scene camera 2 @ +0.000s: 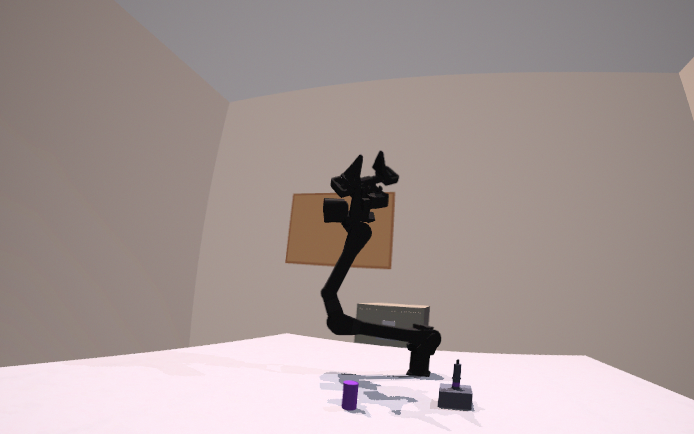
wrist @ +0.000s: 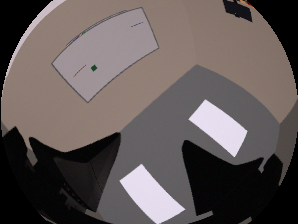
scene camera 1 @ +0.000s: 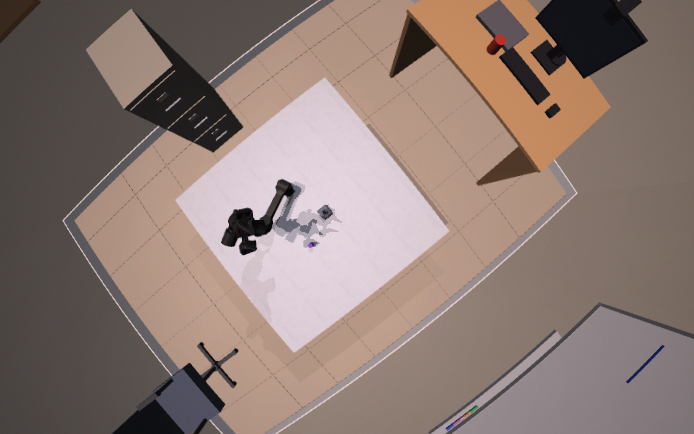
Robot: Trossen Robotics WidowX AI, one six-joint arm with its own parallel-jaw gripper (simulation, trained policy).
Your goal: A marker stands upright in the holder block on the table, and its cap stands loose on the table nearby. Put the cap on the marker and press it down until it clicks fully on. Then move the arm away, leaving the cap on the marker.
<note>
In view: my gripper (scene camera 2: pixel 371 153).
My gripper also shows in the wrist view (wrist: pixel 152 141) and in scene camera 1 (scene camera 1: pixel 254 241).
</note>
